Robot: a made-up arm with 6 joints.
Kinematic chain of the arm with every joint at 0, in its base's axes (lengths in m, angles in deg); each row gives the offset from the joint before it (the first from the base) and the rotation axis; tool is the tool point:
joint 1: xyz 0 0 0.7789 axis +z
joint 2: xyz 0.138 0 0 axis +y
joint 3: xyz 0 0 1.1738 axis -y
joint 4: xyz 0 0 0.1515 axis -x
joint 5: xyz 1.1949 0 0 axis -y
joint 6: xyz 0.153 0 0 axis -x
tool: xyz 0 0 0
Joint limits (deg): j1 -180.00..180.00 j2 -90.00..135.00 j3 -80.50..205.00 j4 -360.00..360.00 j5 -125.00..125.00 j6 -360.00..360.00
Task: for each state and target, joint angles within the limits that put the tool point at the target. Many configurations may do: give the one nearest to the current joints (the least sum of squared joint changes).
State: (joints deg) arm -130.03 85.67 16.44 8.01 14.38 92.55
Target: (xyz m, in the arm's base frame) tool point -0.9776 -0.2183 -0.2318
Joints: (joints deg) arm -167.57 74.15 -34.44 7.33 8.05 92.55
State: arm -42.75 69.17 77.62 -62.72 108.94 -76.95
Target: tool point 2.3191 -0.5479 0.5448
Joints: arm -10.35 83.11 53.46 -65.72 118.86 -76.95
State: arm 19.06 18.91 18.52 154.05 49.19 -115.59
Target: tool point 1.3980 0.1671 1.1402
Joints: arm 4.82 12.56 -26.74 157.19 55.59 -115.59
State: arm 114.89 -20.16 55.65 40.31 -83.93 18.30
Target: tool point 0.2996 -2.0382 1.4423
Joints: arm 95.71 -85.03 64.59 39.20 -99.51 18.30
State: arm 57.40 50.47 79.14 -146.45 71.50 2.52
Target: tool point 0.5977 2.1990 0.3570
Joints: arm 76.67 75.95 39.73 -150.23 78.63 2.52
